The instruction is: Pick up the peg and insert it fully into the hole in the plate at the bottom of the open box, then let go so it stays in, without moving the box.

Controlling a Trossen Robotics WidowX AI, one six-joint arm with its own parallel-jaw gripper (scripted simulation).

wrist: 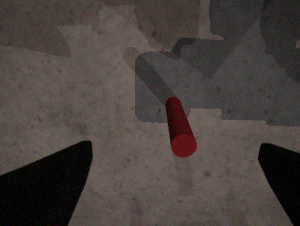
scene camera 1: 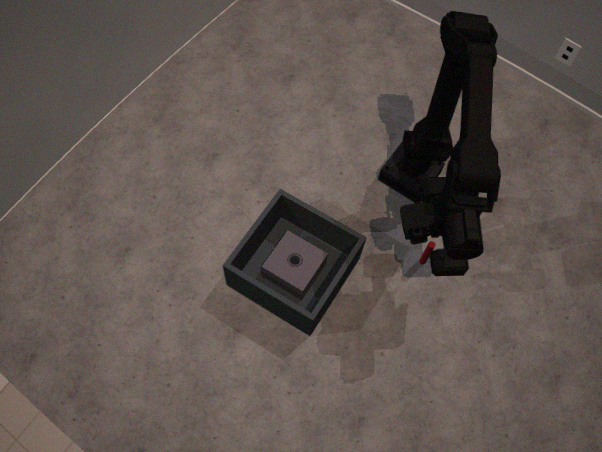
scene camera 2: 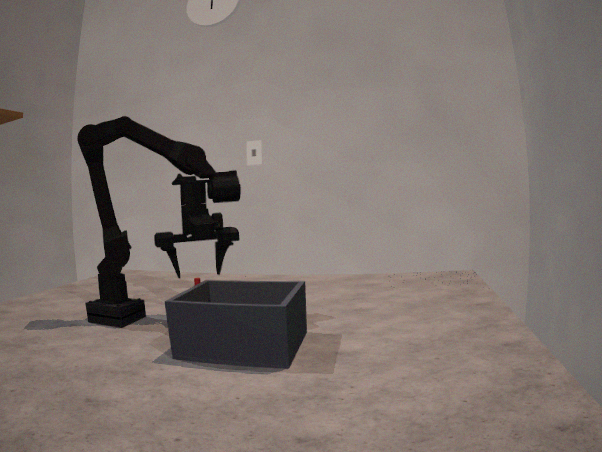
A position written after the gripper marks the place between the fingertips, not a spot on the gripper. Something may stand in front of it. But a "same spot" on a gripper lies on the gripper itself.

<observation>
gripper: wrist 176, 150; scene camera 1; scene camera 2
dark grey box: scene camera 1 243, 269; scene camera 2 243, 323; not seen in the wrist view (out of frame)
plate: scene camera 1 294, 264; not seen in the wrist view (out of frame); not seen in scene camera 2 (hidden by the dark grey box)
same spot on gripper: [scene camera 2: 221, 246] = [scene camera 1: 430, 255]
</observation>
